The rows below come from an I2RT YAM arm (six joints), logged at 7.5 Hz.
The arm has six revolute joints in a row. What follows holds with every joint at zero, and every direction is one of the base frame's.
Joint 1 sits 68 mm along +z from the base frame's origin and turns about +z.
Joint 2 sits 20 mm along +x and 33.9 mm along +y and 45.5 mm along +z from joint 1 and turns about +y.
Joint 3 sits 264 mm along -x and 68.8 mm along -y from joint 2 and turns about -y.
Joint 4 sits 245 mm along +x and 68.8 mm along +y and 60 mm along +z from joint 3 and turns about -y.
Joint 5 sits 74 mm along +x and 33.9 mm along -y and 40.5 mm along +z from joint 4 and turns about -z.
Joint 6 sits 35.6 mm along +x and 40.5 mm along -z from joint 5 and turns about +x.
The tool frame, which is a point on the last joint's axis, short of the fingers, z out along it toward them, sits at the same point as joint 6; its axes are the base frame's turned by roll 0, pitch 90 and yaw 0 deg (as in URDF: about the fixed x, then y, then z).
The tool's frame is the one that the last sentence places.
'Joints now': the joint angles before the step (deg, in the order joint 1, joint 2, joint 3, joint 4, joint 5, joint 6). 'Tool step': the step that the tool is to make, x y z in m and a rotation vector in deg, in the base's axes. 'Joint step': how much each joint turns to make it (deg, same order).
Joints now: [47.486, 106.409, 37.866, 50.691, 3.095, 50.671]
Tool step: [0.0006, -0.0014, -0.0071, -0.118, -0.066, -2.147]
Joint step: [-0.018, 1.526, -0.454, 1.900, 2.065, 0.533]
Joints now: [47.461, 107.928, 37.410, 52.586, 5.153, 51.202]
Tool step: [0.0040, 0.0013, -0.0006, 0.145, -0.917, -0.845]
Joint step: [-0.267, 0.963, 0.712, 1.015, 0.725, -0.377]
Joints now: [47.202, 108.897, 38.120, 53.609, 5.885, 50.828]
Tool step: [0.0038, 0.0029, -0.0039, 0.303, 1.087, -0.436]
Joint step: [-0.134, 1.389, 1.131, -0.368, -0.014, 1.053]
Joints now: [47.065, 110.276, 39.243, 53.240, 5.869, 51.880]
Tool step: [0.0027, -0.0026, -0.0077, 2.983, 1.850, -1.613]
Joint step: [-0.617, 1.971, -0.371, 2.887, -0.071, 3.552]
